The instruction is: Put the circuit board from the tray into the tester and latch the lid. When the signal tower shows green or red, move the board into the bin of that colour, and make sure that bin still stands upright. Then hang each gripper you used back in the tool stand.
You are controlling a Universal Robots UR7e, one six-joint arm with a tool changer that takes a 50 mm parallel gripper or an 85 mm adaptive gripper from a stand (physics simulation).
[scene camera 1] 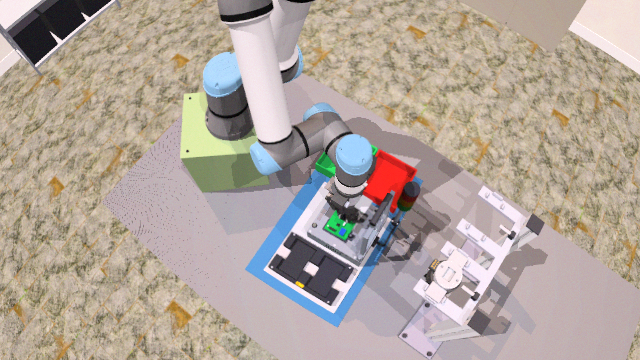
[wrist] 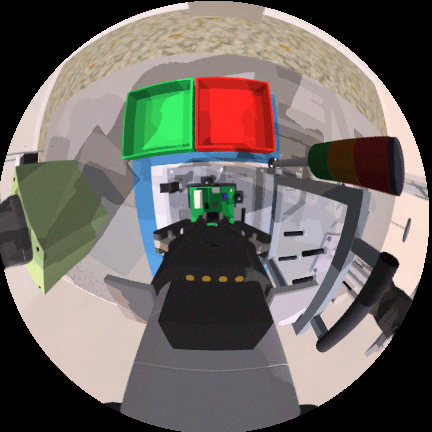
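Pixels of known places: arm's base at its link origin: [scene camera 1: 230,119].
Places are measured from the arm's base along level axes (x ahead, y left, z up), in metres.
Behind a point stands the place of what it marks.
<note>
The green circuit board [scene camera 1: 339,227] {z -0.157, x 0.408, y -0.120 m} [wrist: 225,204] {z -0.157, x 0.436, y -0.069 m} lies flat in the grey tester [scene camera 1: 345,250] {z -0.166, x 0.452, y -0.175 m} [wrist: 175,200] {z -0.166, x 0.353, y -0.051 m}. My gripper [scene camera 1: 350,215] [wrist: 212,218] is above the board, with its fingers close together on its middle; it looks shut on the board, but the contact is partly hidden by the gripper body. The tester lid [scene camera 1: 382,210] {z 0.055, x 0.506, y -0.107 m} [wrist: 345,240] {z 0.012, x 0.503, y -0.062 m} stands open. The signal tower [scene camera 1: 409,196] {z 0.030, x 0.557, y -0.032 m} [wrist: 350,162] {z -0.011, x 0.535, y -0.011 m} shows no bright light. The green bin [scene camera 1: 326,164] {z -0.220, x 0.276, y 0.085 m} [wrist: 160,120] {z -0.220, x 0.331, y 0.122 m} and red bin [scene camera 1: 390,175] {z -0.220, x 0.486, y 0.136 m} [wrist: 232,115] {z -0.220, x 0.482, y 0.103 m} stand upright side by side. The black tray [scene camera 1: 325,272] {z -0.207, x 0.423, y -0.251 m} shows no board.
The tool stand [scene camera 1: 490,275] {z 0.116, x 0.800, y -0.179 m} is to the right in the scene view, with another gripper [scene camera 1: 447,275] hanging there. The lid handle [wrist: 360,305] juts out beside my gripper. The robot stands on a green block [scene camera 1: 225,172] {z -0.103, x 0.032, y -0.123 m} [wrist: 60,215] {z -0.089, x 0.110, y -0.016 m}. The tester and tray rest on a blue mat [scene camera 1: 257,267] {z -0.224, x 0.229, y -0.322 m}.
</note>
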